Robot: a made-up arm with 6 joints. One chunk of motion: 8 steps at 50 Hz.
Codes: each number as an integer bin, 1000 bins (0 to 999) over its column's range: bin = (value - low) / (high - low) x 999, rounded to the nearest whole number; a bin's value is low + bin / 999 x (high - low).
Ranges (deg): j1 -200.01..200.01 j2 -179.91..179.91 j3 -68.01..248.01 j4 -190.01..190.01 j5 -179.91..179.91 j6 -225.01..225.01
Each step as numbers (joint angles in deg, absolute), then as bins.
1 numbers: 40.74 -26.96 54.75 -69.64 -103.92 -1.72
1 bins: 601 425 388 316 211 496
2 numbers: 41.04 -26.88 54.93 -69.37 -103.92 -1.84
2 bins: 602 425 389 317 211 495
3 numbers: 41.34 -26.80 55.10 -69.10 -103.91 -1.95
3 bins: 603 425 389 318 211 495
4 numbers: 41.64 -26.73 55.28 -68.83 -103.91 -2.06
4 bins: 603 425 390 319 211 495
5 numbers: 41.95 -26.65 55.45 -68.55 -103.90 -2.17
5 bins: 604 426 390 319 211 495
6 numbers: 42.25 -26.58 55.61 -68.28 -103.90 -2.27
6 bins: 605 426 391 320 211 494
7 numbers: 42.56 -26.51 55.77 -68.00 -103.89 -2.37
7 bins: 606 426 391 321 211 494
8 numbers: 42.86 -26.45 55.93 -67.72 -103.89 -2.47
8 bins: 607 426 392 321 211 494
